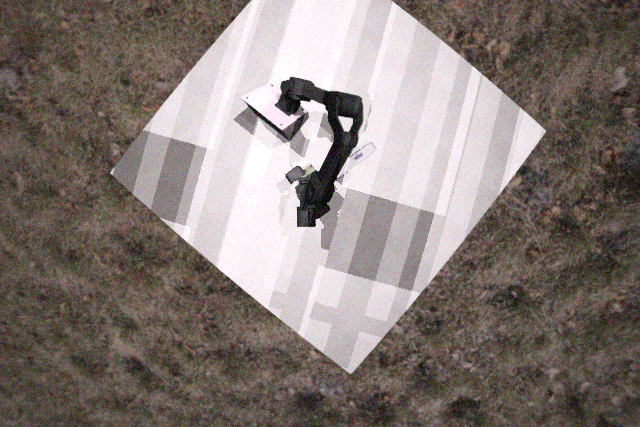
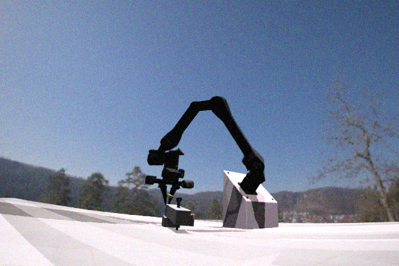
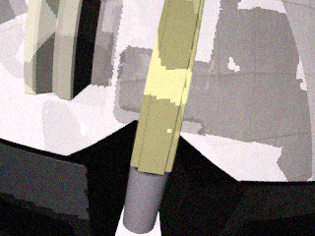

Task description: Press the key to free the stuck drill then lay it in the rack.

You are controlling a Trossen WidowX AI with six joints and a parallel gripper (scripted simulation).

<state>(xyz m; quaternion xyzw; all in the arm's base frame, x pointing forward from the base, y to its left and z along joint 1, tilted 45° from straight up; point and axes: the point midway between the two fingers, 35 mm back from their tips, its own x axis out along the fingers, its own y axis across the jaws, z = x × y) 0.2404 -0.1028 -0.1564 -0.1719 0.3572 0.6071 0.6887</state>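
Right now my gripper tip is 4 cm to the right of the drill, 3 cm below it and 1 cm short of it. Also, from my gripper tip: dark key (21 cm to the left, 6 cm ahead, 2 cm below); then grey-beige block (6 cm behind, 5 cm to the left, 5 cm below).
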